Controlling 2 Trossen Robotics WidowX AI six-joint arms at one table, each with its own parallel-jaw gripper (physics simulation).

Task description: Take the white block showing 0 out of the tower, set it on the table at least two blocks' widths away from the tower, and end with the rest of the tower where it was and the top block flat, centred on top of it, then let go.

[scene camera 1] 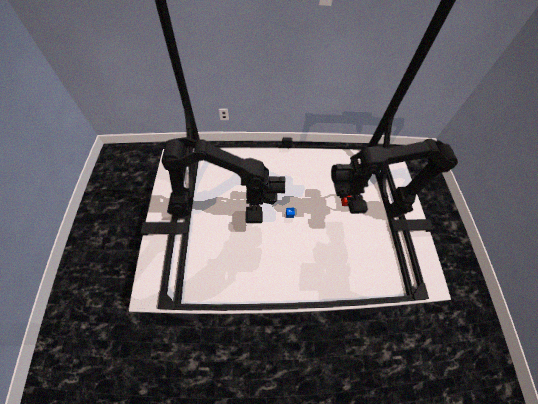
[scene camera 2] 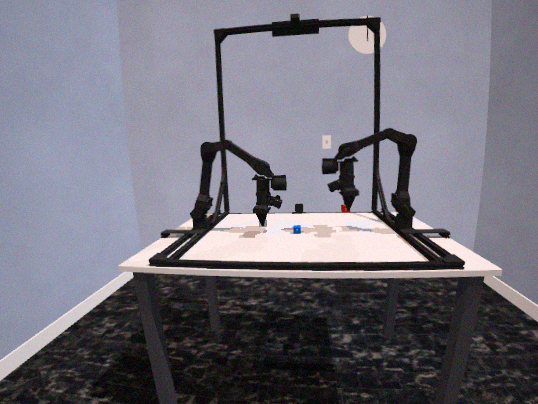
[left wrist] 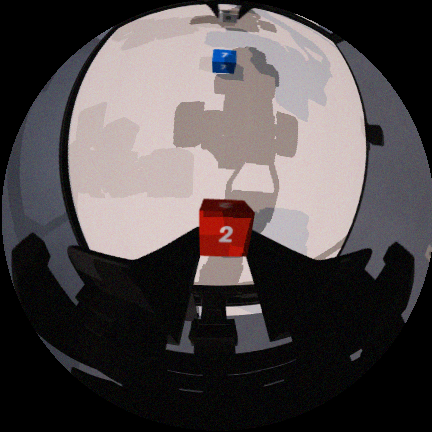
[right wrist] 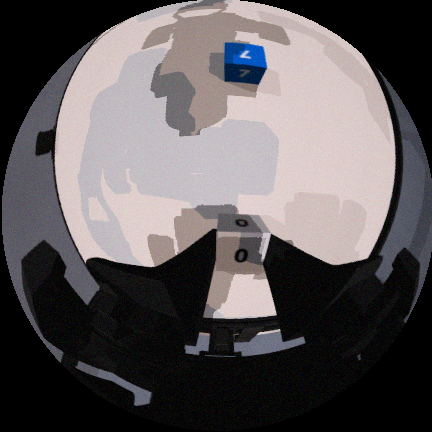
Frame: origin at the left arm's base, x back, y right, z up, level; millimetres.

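Seen in the pictures: left gripper, fingertip midpoint: point(scene camera 1: 348, 200) point(scene camera 2: 347, 209) point(left wrist: 222, 232); right gripper, fingertip midpoint: point(scene camera 1: 253, 210) point(scene camera 2: 263, 224) point(right wrist: 238, 234); left arm's base at its link origin: point(scene camera 1: 395, 210) point(scene camera 2: 403, 227) point(left wrist: 213, 299); right arm's base at its link origin: point(scene camera 1: 181, 212) point(scene camera 2: 200, 228) point(right wrist: 221, 329).
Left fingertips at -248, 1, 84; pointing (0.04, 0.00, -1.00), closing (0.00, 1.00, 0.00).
Offsets run from my left fingertips to a thing's middle, as dx, dy, dz. "spot": to the spot under its first point. Level surfaces: height alone.
The blue block showing 7 {-219, -4, -89} point(scene camera 1: 290, 213) point(scene camera 2: 297, 229) point(left wrist: 224, 61) point(right wrist: 244, 62) stands flat on the table, between the two grippers and apart from both. My right gripper point(scene camera 2: 262, 223) point(right wrist: 238, 234) is shut on the white block showing 0 {-371, -2, -61} point(left wrist: 228, 17) point(right wrist: 241, 254), low over the table to the left of the blue block; whether the block touches the table I cannot tell. My left gripper point(scene camera 2: 349, 207) point(left wrist: 222, 232) is shut on the red block showing 2 {-8, +0, +3} point(scene camera 1: 345, 201) point(scene camera 2: 344, 208) point(left wrist: 225, 234), raised above the table to the right of the blue block. In scene camera 1 the fingertips are mostly hidden.
The white table {dz -103} point(scene camera 1: 225, 280) point(scene camera 2: 225, 255) is bordered by a black frame; its front bar {spot: -225, -367, -84} point(scene camera 1: 295, 304) point(scene camera 2: 300, 265) runs along the near edge. Black uprights point(scene camera 1: 175, 65) point(scene camera 2: 219, 90) rise at the sides. Arm shadows lie across the table.
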